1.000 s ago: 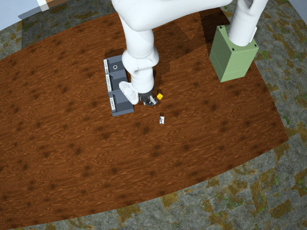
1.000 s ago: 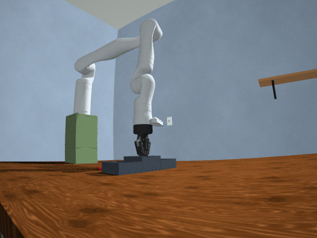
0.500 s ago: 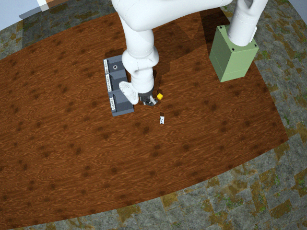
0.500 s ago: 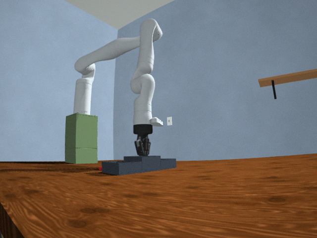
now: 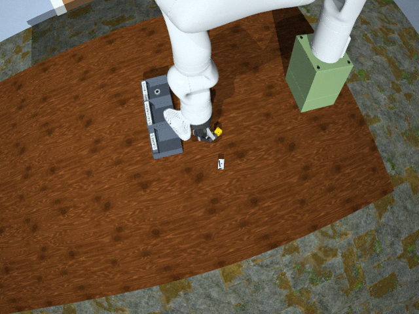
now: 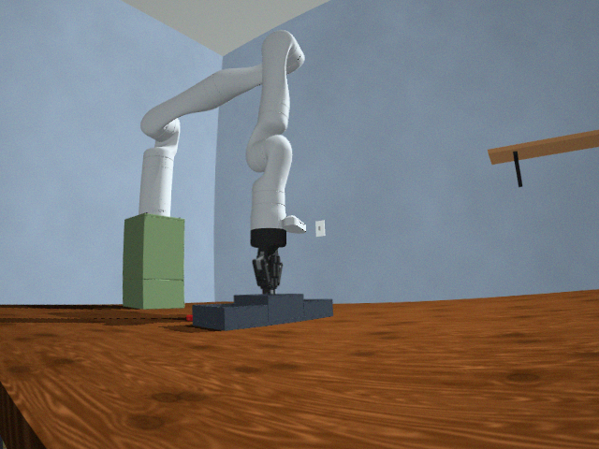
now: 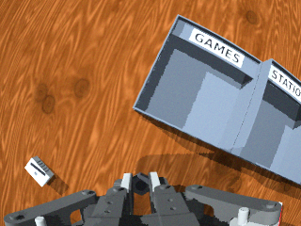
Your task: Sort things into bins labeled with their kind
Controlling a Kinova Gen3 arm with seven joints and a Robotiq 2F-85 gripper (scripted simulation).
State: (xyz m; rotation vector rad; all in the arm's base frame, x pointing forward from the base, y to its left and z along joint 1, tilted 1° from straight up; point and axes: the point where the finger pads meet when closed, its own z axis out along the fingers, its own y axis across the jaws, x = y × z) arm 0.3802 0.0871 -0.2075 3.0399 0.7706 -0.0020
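Now: the metal nut 170 mm to the right of my hand, 90 mm ahead of it and 20 mm below it. The rest, counted from my hand: dark nut: 20 mm below; then yellow die: 50 mm behind, 30 mm below; then white domino: 90 mm to the left, 40 mm behind, 30 mm below.
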